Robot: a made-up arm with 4 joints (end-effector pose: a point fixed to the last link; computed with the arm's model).
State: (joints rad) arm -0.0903 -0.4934 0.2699 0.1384
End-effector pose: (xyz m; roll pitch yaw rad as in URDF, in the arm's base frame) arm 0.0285 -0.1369 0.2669 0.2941 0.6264 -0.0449
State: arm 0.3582 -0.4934 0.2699 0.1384
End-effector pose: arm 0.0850 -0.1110 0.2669 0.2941 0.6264 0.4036
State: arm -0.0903 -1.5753 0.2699 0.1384
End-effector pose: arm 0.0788 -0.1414 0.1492 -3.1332 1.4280 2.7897
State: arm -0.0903 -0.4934 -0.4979 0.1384
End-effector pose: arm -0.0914 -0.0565 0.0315 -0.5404 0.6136 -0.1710
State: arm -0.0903 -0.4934 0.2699 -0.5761
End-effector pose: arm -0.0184 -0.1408 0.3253 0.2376 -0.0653 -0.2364
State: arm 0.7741 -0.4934 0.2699 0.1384
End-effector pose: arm 0.1226 -0.0672 0.2669 0.2941 0.6264 0.8195
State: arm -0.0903 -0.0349 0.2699 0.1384
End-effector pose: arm -0.0235 -0.1322 0.2886 0.2737 0.1682 -0.0530
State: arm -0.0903 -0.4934 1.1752 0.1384
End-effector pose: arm 0.0731 -0.4279 0.3982 1.2492 0.5421 0.0589
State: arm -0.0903 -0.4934 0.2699 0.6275
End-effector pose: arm 0.0331 -0.1254 0.2165 0.5212 1.0796 0.2480
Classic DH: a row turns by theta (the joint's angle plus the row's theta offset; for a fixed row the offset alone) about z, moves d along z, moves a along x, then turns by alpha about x. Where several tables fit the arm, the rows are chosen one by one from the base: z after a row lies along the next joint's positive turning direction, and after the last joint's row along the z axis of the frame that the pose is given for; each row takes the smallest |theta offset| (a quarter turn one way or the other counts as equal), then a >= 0, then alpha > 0; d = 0 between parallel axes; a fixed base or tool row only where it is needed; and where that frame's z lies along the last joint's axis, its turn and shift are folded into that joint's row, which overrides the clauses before.
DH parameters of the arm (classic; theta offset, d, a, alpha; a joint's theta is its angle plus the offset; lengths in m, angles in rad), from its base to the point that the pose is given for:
joint 1: 0 0.166 -0.032 1.5708
joint 2: -1.5708 0.43 0.096 -1.5708
joint 3: 0 -0.059 -0.056 -1.5708
joint 4: -1.5708 0.344 0.064 1.5708
tool (fixed): 0 0.086 0 0

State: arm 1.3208 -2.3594 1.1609 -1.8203
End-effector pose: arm 0.4347 0.1595 0.0944 -0.7127 0.1001 0.2163
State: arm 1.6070 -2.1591 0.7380 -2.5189
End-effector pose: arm 0.1845 0.1914 0.2153 -0.4279 -0.4515 1.1557
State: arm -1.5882 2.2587 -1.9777 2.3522
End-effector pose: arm -0.6172 -0.2876 0.3817 1.0035 0.8074 -2.8197
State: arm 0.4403 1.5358 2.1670 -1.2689
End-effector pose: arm 0.1850 -0.7322 0.0478 3.1114 -0.2821 -0.5256
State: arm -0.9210 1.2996 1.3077 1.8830
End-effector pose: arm -0.3988 0.0120 0.2301 0.2812 0.3707 0.4815
